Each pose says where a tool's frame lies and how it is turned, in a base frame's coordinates. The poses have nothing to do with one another.
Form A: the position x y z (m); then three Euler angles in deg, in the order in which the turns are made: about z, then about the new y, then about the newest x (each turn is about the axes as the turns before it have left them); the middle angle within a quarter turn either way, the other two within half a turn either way.
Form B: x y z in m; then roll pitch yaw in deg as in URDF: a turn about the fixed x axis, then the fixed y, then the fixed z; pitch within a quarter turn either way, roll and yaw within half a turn. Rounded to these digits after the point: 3 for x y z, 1 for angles.
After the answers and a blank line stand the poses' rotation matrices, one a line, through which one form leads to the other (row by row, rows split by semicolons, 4 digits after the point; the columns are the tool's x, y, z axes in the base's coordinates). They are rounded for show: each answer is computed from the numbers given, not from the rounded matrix.
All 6 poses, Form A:
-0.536, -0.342, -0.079, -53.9, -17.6, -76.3
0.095, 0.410, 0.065, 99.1, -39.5, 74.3
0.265, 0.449, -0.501, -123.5, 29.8, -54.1
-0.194, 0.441, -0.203, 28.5, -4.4, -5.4
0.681, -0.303, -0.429, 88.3, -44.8, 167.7
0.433, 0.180, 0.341, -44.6, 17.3, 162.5
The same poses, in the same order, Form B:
-0.536, -0.342, -0.079, -76.3, -17.6, -53.9
0.095, 0.410, 0.065, 74.3, -39.5, 99.1
0.265, 0.449, -0.501, -54.1, 29.8, -123.5
-0.194, 0.441, -0.203, -5.4, -4.4, 28.5
0.681, -0.303, -0.429, 167.7, -44.8, 88.3
0.433, 0.180, 0.341, 162.5, 17.3, -44.6

0.5616 0.3644 0.7428; -0.7702 -0.0978 0.6303; 0.3024 -0.9261 0.2258
-0.1220 -0.1703 0.9778; 0.7619 -0.6474 -0.0177; 0.6361 0.7428 0.2088
-0.4790 0.7112 0.5146; -0.7236 0.0121 -0.6901; -0.4970 -0.7029 0.5088
0.8762 -0.4687 -0.1120; 0.4758 0.8784 0.0463; 0.0767 -0.0938 0.9926
0.0211 0.9722 0.2334; 0.7093 -0.1790 0.6818; 0.7046 0.1512 -0.6933
0.6798 -0.6060 -0.4131; -0.6704 -0.7419 -0.0150; -0.2974 0.2871 -0.9106

